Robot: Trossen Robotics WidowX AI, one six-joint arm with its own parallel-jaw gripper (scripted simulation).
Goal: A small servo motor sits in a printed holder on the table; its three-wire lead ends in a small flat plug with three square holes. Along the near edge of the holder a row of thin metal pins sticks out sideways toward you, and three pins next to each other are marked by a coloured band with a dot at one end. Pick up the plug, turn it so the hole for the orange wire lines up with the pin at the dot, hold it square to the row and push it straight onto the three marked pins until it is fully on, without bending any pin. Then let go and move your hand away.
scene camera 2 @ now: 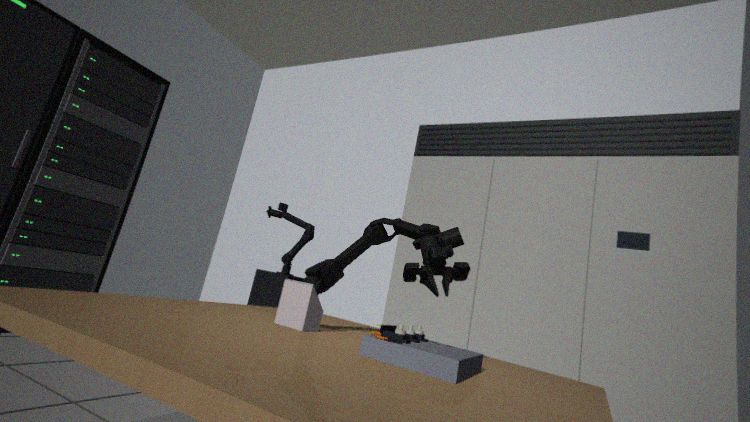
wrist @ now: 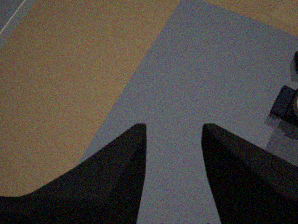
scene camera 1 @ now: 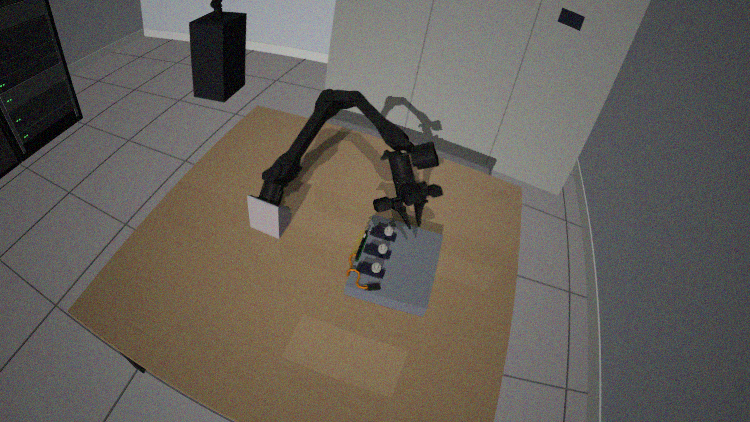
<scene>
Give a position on a grey printed holder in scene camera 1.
407, 284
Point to a grey printed holder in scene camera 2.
452, 364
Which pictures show my gripper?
Scene camera 2, the wrist view and scene camera 1: all of them.
</scene>
